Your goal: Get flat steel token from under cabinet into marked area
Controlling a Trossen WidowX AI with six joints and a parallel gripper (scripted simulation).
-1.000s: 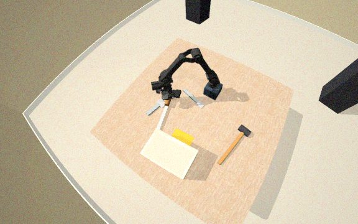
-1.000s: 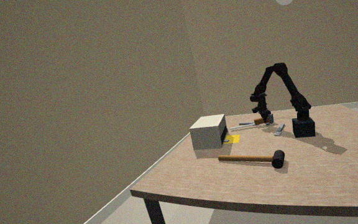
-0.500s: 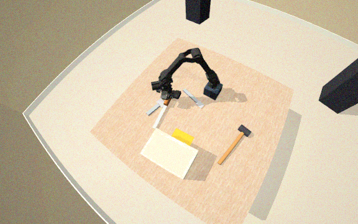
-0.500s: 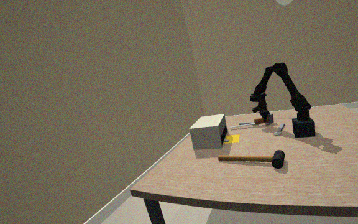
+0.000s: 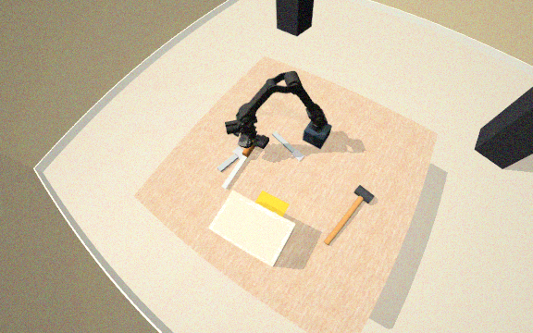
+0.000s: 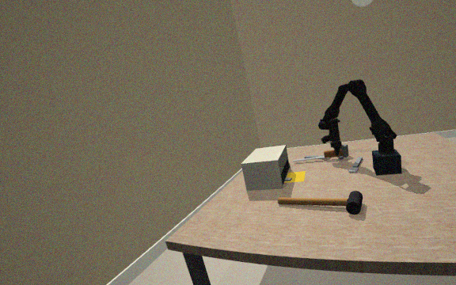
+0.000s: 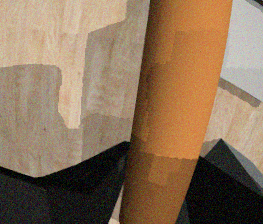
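The tiny cube is 20 mm behind my gripper tip, 10 mm to the left of it and 20 mm below it. Also, from my gripper tip: grey t-shaped tool: 120 mm ahead, 30 mm to the right, 20 mm below; then grey flat tool: 120 mm behind, 160 mm to the left, 20 mm below; then grey block: 30 mm behind, 50 mm to the right, 10 mm above.
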